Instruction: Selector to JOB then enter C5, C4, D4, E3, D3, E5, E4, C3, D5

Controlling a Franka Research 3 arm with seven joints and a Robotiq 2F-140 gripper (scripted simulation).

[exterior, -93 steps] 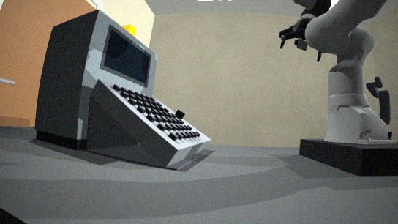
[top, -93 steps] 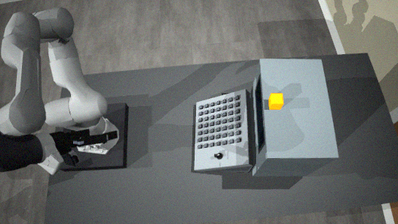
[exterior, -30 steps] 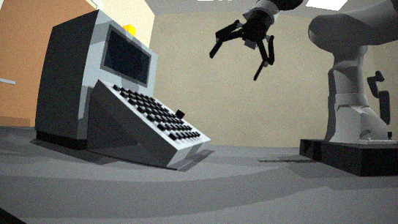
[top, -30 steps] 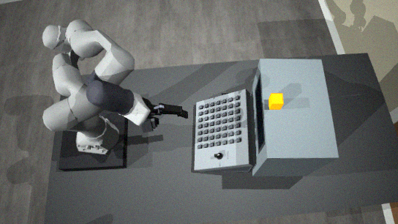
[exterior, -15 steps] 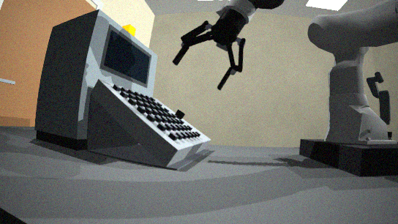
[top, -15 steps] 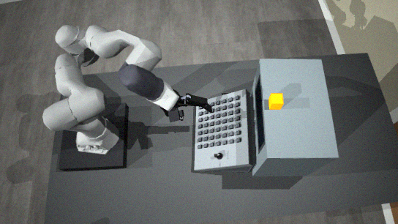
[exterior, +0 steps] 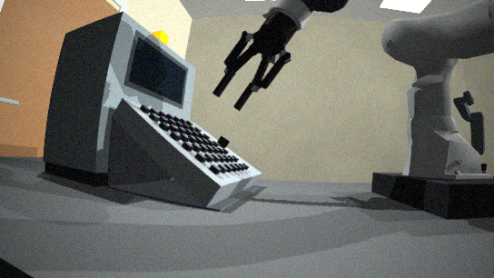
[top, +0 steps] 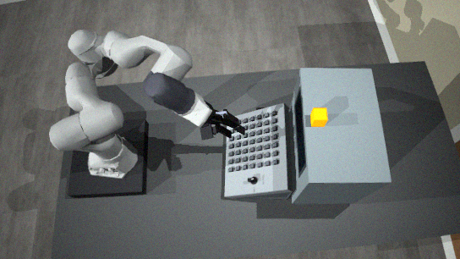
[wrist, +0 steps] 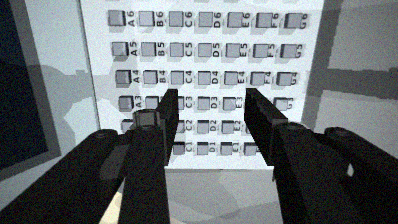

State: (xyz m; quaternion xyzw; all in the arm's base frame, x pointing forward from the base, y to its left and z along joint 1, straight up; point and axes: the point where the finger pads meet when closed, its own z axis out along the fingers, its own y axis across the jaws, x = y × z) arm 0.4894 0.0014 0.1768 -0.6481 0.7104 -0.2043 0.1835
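Now: the E5 key 4 cm ahead of my hand, 4 cm to the right of it and 13 cm below it. Round my hand: C6 key: 10 cm ahead, 8 cm to the right, 10 cm below; then E6 key: 4 cm ahead, 7 cm to the right, 13 cm below; then D6 key: 7 cm ahead, 8 cm to the right, 11 cm below.
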